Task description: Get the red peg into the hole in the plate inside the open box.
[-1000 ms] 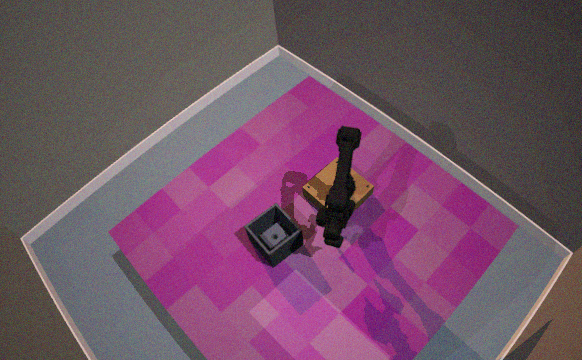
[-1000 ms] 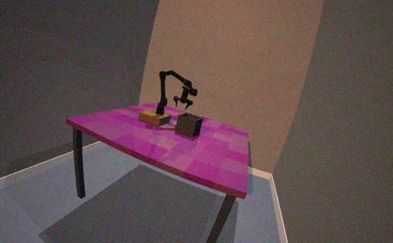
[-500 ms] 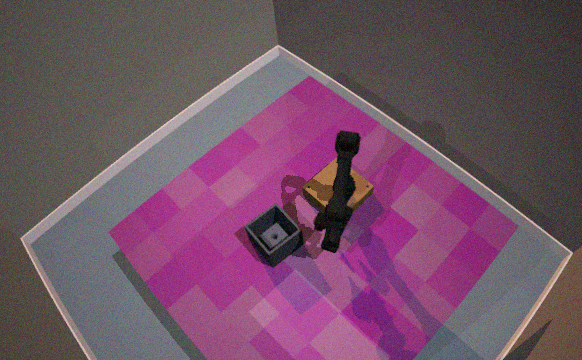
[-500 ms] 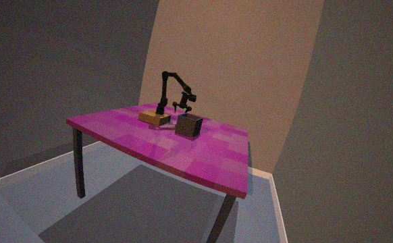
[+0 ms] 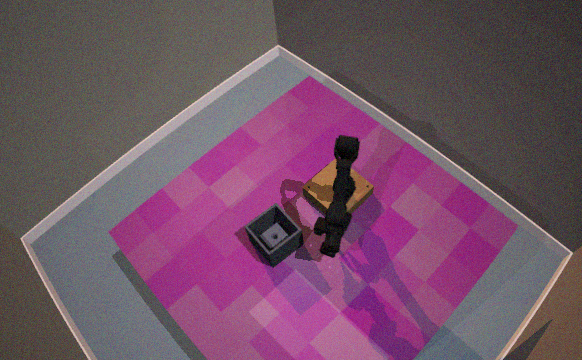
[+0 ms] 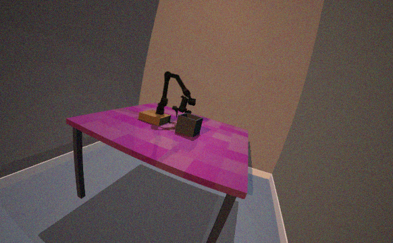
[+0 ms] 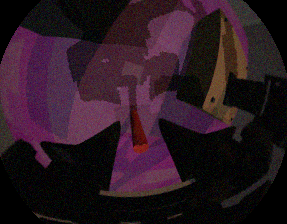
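Right now the light plate is 210 mm to the right of my gripper tip, 130 mm ahead of it and 10 mm above it. From my gripper tip the other things lie so: red peg (right at my gripper tip).
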